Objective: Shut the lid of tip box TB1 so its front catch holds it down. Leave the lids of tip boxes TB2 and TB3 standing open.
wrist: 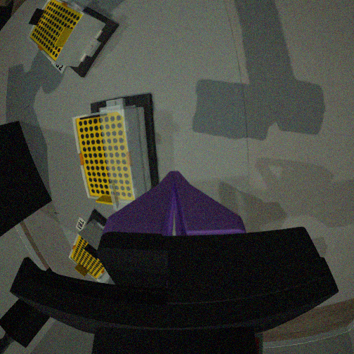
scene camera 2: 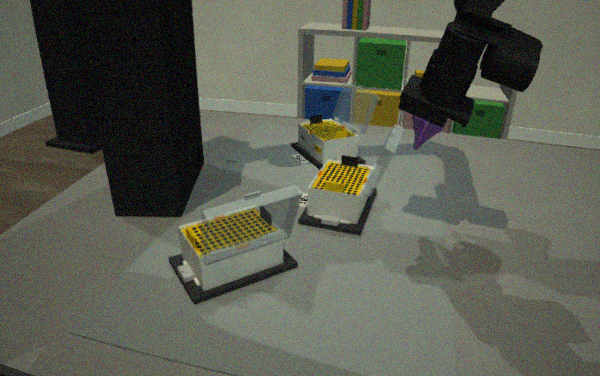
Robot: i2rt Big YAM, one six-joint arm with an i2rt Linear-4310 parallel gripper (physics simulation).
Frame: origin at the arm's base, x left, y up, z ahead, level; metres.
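Seen in the pictures: gripper, fingertip midpoint: (scene camera 2: 416, 147).
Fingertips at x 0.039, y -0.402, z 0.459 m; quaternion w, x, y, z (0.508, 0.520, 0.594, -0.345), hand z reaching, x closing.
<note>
A point is followed by its place in that frame.
Tip box TB1 (scene camera 2: 337, 202) {x -0.028, y -0.488, z 0.351 m} (wrist: 105, 157) is the middle box. Its clear lid (scene camera 2: 395, 139) {x 0.024, y -0.388, z 0.426 m} (wrist: 108, 160) stands open, leaning out to the right in the scene view. TB2 (scene camera 2: 330, 145) {x 0.190, y -0.482, z 0.279 m} (wrist: 57, 30) is the back box, its lid (scene camera 2: 367, 111) {x 0.252, y -0.419, z 0.340 m} open. TB3 (scene camera 2: 240, 260) {x -0.215, y -0.493, z 0.269 m} (wrist: 87, 257) is the front box, its lid (scene camera 2: 290, 207) {x -0.199, y -0.408, z 0.332 m} open; the gripper hides part of it in the wrist view. My gripper (scene camera 2: 418, 145) {x 0.039, y -0.402, z 0.459 m} (wrist: 173, 178) is shut and empty, its purple fingers together and pointing down, right of TB1's lid and above the table. The depth gap to the lid is unclear.
A large black column (scene camera 2: 150, 125) {x -0.103, y -0.368, z 0.066 m} stands left of the boxes; a black block (wrist: 20, 175) also shows at the left of the wrist view. A shelf unit (scene camera 2: 302, 55) with coloured bins stands behind the grey table (scene camera 2: 360, 310) {x -0.214, y -0.530, z 0.432 m}.
</note>
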